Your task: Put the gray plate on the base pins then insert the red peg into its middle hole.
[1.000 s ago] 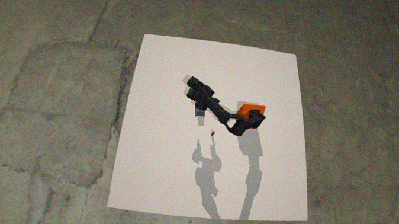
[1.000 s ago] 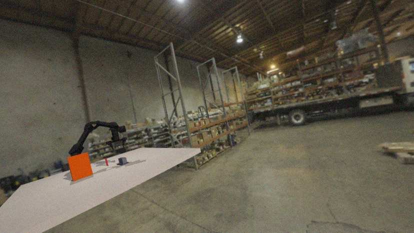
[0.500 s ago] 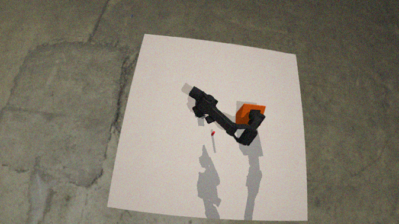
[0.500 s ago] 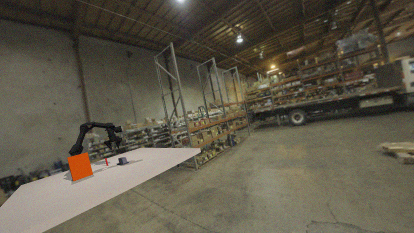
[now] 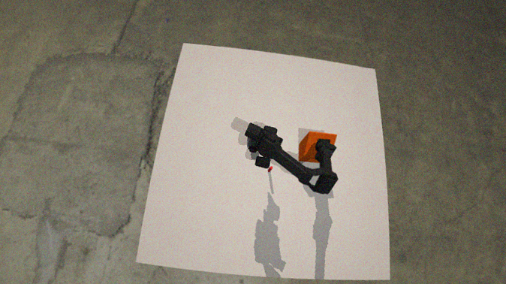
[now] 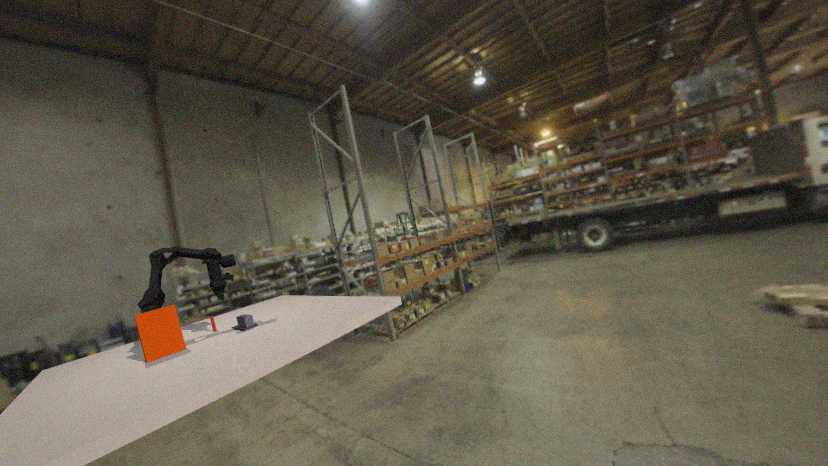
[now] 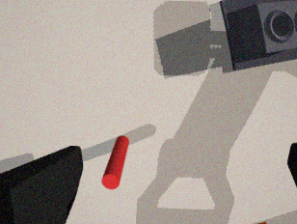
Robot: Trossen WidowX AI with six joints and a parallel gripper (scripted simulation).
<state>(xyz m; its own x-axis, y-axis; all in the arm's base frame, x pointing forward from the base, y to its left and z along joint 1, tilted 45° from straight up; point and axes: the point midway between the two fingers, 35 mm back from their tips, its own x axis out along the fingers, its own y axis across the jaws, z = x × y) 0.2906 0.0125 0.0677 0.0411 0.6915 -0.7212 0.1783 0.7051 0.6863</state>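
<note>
My gripper tip is now 110 mm above the red peg, 60 mm to the right of it and 50 mm past it. The rest, counted from my gripper tip: gray plate 130 mm to the right, 110 mm below, 50 mm ahead.
</note>
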